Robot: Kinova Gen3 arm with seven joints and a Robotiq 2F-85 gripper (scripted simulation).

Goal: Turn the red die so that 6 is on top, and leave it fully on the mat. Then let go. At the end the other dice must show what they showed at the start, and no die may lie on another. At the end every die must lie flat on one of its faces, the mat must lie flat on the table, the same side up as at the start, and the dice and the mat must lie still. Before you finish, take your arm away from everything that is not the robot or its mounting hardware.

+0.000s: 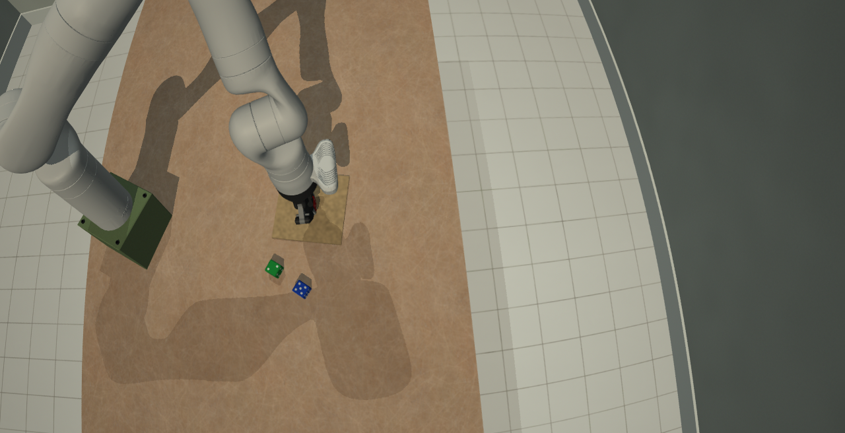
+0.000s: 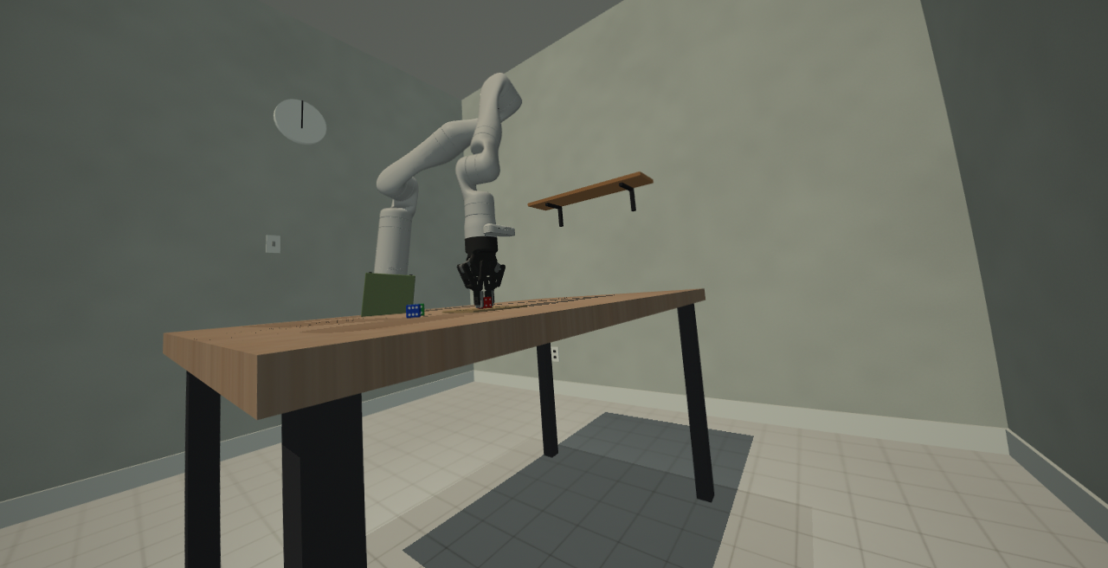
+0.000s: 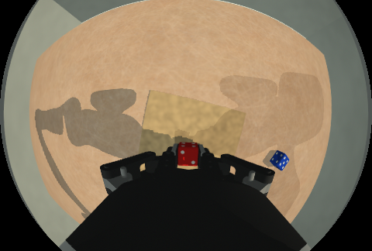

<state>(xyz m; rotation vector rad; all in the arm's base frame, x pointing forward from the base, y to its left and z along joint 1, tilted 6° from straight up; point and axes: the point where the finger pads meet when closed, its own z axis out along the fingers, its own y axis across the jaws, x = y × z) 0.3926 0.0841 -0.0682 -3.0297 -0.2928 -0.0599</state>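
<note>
My gripper is now 10 mm above the red die. Also, from my hand: green die: 130 mm to the right, 50 mm behind, 10 mm below; tan mat: 20 mm below; blue die: 170 mm to the right, 10 mm below.
</note>
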